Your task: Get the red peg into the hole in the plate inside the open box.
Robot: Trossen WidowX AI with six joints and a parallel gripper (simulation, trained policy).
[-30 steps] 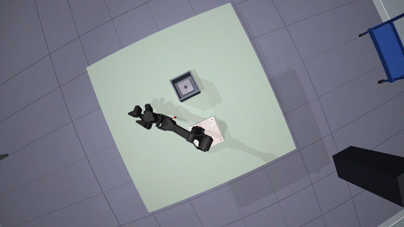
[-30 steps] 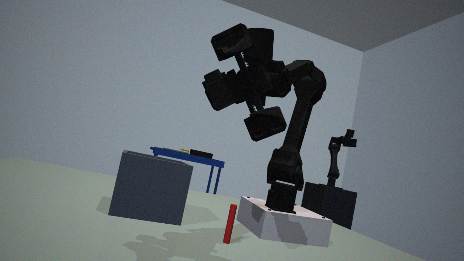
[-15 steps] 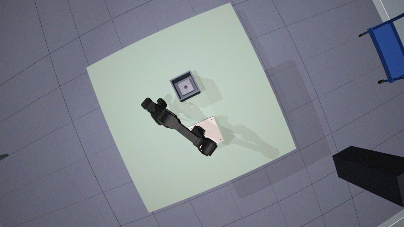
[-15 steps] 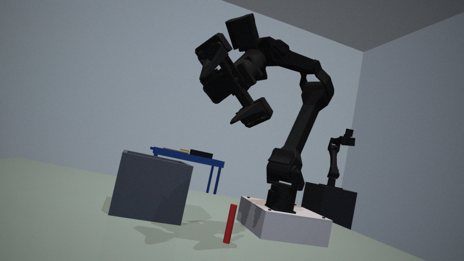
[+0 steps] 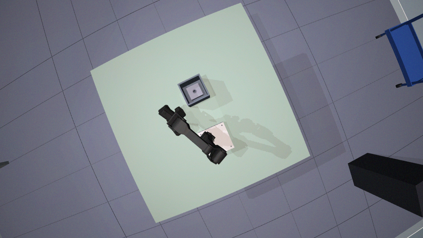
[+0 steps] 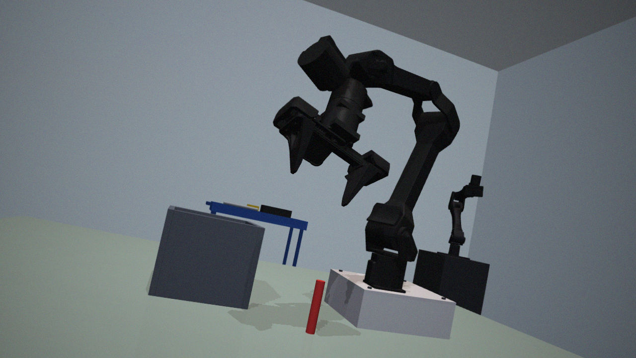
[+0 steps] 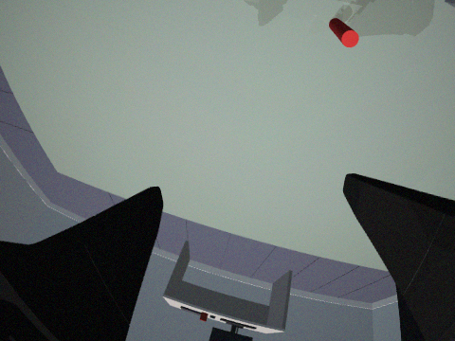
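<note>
My gripper tip is 170 mm above the red peg, 50 mm to the left of it and 50 mm past it. From my gripper tip the other things lie so: plate 210 mm to the right, 170 mm below, 130 mm ahead.
</note>
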